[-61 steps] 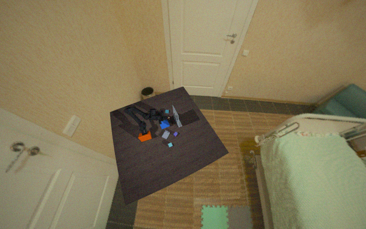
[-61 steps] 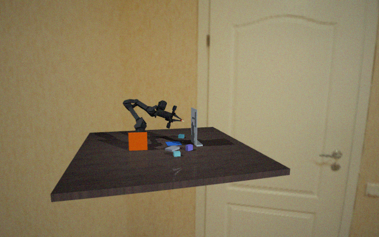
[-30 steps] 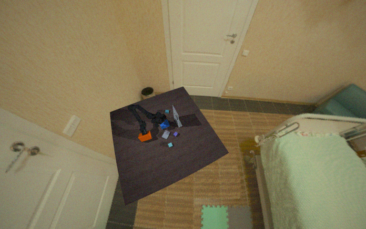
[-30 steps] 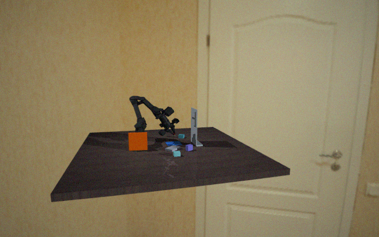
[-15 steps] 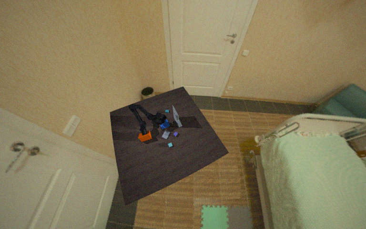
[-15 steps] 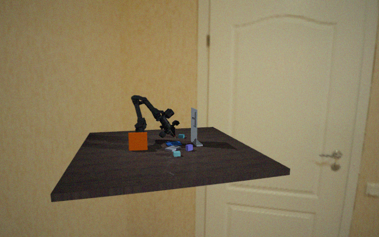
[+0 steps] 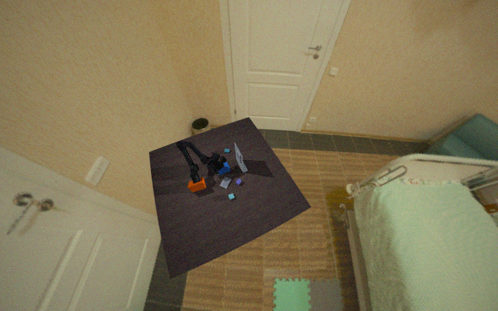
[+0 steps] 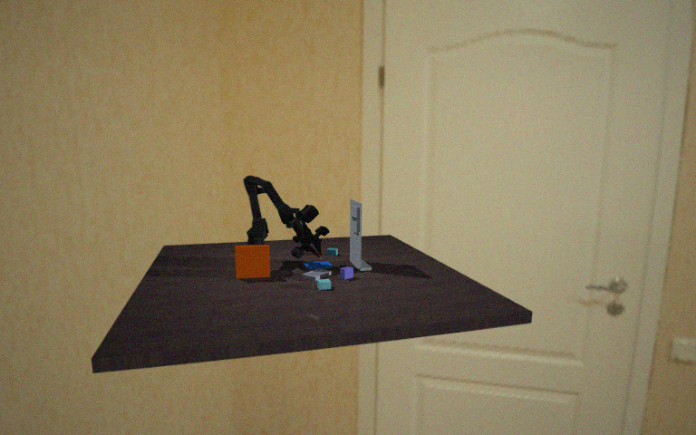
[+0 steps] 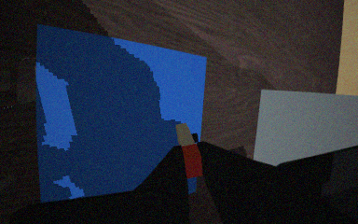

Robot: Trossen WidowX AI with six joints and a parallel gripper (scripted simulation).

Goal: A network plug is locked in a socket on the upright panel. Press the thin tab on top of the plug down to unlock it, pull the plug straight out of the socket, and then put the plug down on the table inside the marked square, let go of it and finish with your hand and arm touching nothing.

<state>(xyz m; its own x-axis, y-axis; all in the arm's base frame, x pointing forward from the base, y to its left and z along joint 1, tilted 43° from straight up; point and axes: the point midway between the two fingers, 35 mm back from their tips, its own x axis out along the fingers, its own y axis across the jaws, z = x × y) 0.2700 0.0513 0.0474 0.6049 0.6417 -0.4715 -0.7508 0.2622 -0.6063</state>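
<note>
Right now my gripper tip is 10 mm past the blue marked square and 40 mm above it. Round my gripper tip: grey flat block 50 mm behind, 160 mm to the right, 40 mm below; then network plug right at my gripper tip; then grey upright panel 160 mm ahead, 60 mm to the right, 90 mm above.
</note>
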